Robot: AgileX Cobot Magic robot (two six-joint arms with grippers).
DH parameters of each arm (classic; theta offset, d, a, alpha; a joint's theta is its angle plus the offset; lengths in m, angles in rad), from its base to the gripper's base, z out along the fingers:
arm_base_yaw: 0 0.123 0 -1.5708
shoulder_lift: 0.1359 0 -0.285 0
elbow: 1.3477 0 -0.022 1.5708
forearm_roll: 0 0.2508 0 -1.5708
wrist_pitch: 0 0 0.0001 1.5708
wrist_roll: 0 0.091 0 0
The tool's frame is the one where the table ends.
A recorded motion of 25 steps. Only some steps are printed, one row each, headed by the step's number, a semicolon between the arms.
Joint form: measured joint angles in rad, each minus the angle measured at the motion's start. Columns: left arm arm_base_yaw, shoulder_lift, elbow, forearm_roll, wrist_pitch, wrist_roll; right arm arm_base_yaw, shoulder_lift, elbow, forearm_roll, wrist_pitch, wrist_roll.
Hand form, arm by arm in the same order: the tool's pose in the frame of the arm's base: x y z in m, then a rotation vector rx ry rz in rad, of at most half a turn. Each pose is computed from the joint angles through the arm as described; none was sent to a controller.
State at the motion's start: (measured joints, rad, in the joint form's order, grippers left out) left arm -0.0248 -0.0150 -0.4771 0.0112 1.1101 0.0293; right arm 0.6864 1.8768 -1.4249 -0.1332 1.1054 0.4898
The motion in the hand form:
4: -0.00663 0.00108 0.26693 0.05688 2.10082 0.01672; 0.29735 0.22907 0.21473 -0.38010 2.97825 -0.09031
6: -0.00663 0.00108 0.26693 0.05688 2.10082 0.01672; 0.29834 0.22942 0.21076 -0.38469 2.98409 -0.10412
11: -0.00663 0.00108 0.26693 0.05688 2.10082 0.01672; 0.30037 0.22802 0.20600 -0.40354 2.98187 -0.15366
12: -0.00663 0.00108 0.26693 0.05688 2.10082 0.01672; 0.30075 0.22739 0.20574 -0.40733 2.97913 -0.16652
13: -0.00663 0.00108 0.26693 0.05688 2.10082 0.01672; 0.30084 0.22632 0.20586 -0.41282 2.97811 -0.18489
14: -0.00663 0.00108 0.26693 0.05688 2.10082 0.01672; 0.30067 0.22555 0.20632 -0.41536 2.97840 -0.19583
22: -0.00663 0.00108 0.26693 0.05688 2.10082 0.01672; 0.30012 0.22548 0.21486 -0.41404 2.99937 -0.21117
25: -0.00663 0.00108 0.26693 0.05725 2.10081 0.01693; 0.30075 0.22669 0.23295 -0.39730 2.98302 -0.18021
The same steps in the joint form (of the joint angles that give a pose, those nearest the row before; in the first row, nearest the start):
4: 0.0000 0.0000 0.0000 0.0000 0.0000 0.0008; 0.0000 0.0192 0.0000 -0.0055 0.0000 0.0000
6: 0.0000 0.0000 0.0000 0.0000 0.0000 0.0008; 0.0000 0.0299 0.0000 -0.0100 0.0000 0.0000
11: 0.0000 0.0000 0.0000 0.0000 0.0000 0.0008; 0.0000 0.0433 0.0000 -0.0389 0.0067 0.0000
12: 0.0000 0.0000 0.0000 0.0000 0.0000 0.0008; 0.0000 0.0443 0.0000 -0.0477 0.0093 0.0008
13: 0.0000 0.0000 0.0000 0.0000 0.0000 0.0008; 0.0000 0.0443 0.0000 -0.0580 0.0167 0.0008
14: 0.0000 0.0000 0.0000 0.0000 0.0000 0.0008; 0.0000 0.0432 0.0000 -0.0635 0.0229 0.0008
22: 0.0000 0.0000 0.0000 0.0000 0.0000 0.0008; 0.0000 0.0396 -0.0304 -0.0551 0.0793 -0.0078
25: 0.0000 0.0000 0.0000 0.0000 0.0000 0.0011; 0.0000 0.0191 -0.0734 -0.0461 0.1147 -0.0099

